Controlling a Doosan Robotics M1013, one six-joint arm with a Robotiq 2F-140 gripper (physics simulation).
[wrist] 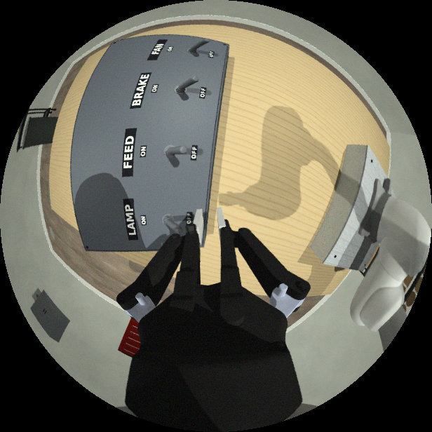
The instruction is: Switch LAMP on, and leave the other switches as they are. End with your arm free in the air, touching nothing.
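The grey switch panel (102,125) lies on the wooden table, with LAMP at its lower end. The LAMP lever (172,222) leans toward OFF, and its tip is partly hidden by the left finger. The FEED lever (177,150), the BRAKE lever (187,85) and the FAN lever (199,47) also lean toward OFF. My gripper (209,215) is open by a narrow gap, with nothing between the fingertips. It shows over the panel's right edge, to the right of the LAMP lever; whether the left finger touches the lever I cannot tell.
The wooden table top (320,100) extends right of the panel. A grey and metal block (345,210) stands at the right beside the white robot arm (400,235). A red object (130,340) shows at the lower left, and a dark chair-like object (41,130) at the far left.
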